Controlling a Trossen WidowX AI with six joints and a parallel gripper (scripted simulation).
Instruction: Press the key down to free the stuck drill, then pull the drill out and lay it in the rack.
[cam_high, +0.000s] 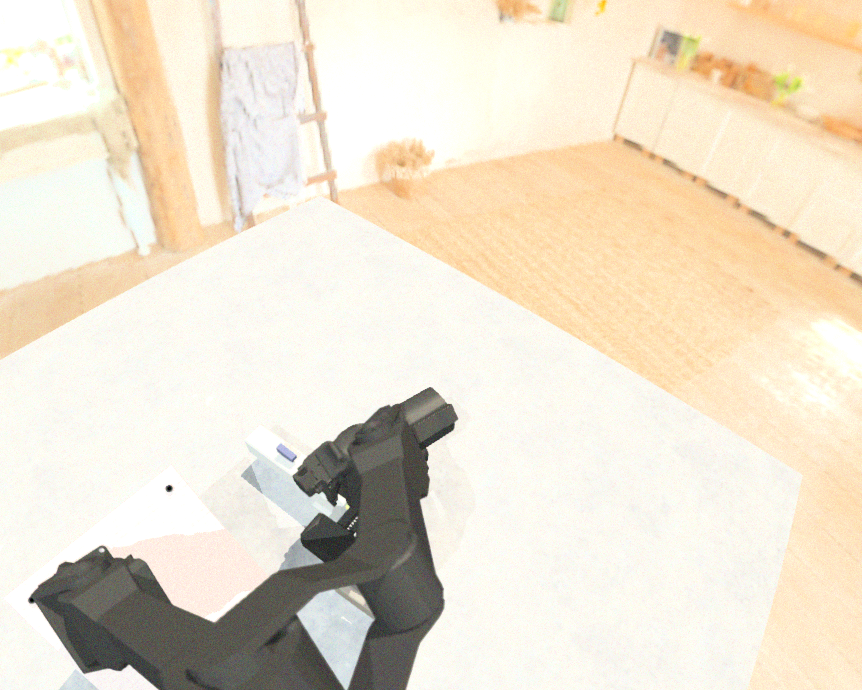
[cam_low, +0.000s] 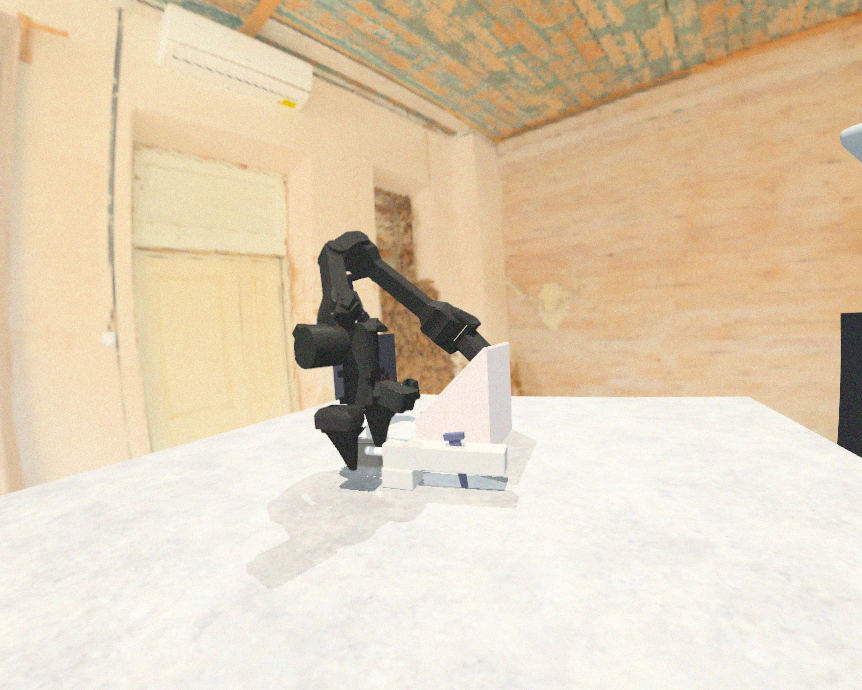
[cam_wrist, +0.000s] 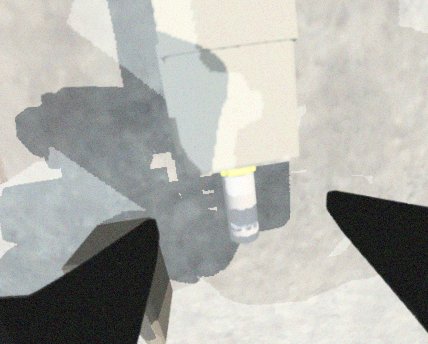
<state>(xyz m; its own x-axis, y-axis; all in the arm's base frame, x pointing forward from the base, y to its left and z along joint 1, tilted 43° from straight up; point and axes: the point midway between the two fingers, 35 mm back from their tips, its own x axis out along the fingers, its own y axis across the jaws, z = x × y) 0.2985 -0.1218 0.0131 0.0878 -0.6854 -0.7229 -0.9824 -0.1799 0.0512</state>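
The drill is 6 cm to the left of my gripper tip, 1 cm behind it and 1 cm above it. Round my gripper tip: white block: 12 cm to the left, 2 cm behind; grey rack: 7 cm behind, 6 cm to the right, 2 cm below; blue key: 14 cm to the left, 3 cm behind, 2 cm above.
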